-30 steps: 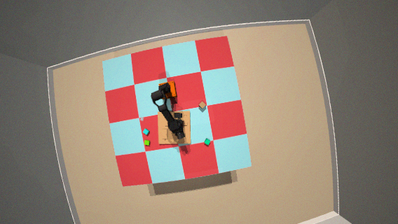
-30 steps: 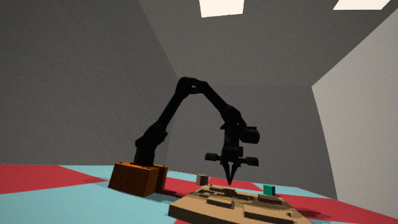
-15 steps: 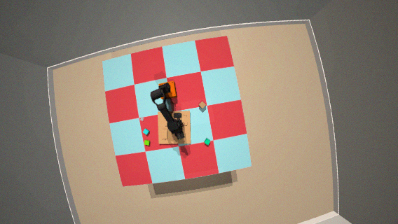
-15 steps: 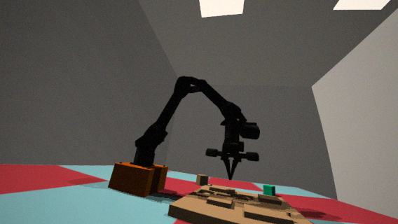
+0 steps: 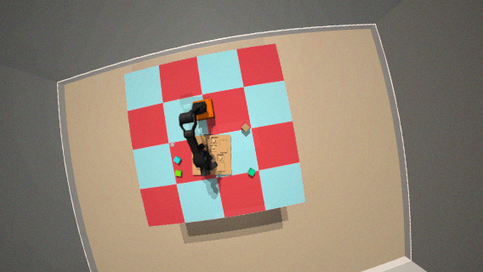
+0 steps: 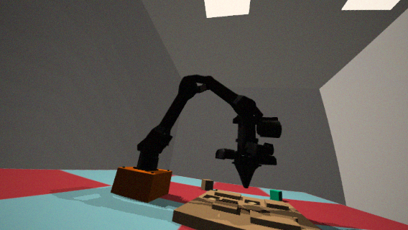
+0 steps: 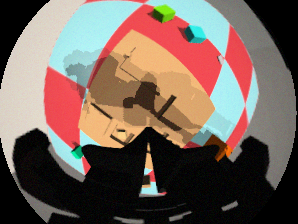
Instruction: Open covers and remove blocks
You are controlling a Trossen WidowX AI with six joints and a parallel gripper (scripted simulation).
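My gripper tip is now 50 mm above the tan puzzle board, 20 mm to the right of it and 10 mm short of it. Round my gripper tip: brown block 270 mm to the left, 190 mm behind, 50 mm below; cyan block 260 mm to the right, 60 mm below, 30 mm ahead; bright green block 260 mm to the right, 130 mm ahead, 60 mm below.
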